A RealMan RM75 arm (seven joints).
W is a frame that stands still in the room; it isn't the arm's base.
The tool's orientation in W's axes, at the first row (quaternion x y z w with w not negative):
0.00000 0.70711 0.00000 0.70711
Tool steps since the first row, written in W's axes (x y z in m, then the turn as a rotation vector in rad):
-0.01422 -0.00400 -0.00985 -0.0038 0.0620 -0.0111
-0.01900 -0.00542 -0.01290 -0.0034 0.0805 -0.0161
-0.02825 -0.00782 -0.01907 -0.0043 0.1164 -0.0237
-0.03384 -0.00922 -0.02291 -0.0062 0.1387 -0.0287
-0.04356 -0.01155 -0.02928 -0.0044 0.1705 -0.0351
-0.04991 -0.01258 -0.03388 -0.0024 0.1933 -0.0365
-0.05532 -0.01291 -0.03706 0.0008 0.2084 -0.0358
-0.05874 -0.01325 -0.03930 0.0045 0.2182 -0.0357
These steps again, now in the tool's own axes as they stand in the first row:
0.00985 -0.00400 -0.01422 0.0111 0.0620 -0.0038
0.01290 -0.00542 -0.01900 0.0161 0.0805 -0.0034
0.01907 -0.00782 -0.02825 0.0237 0.1164 -0.0043
0.02291 -0.00922 -0.03384 0.0287 0.1387 -0.0062
0.02928 -0.01155 -0.04356 0.0351 0.1705 -0.0044
0.03388 -0.01258 -0.04991 0.0365 0.1933 -0.0024
0.03706 -0.01291 -0.05532 0.0358 0.2084 0.0008
0.03930 -0.01325 -0.05874 0.0357 0.2182 0.0045

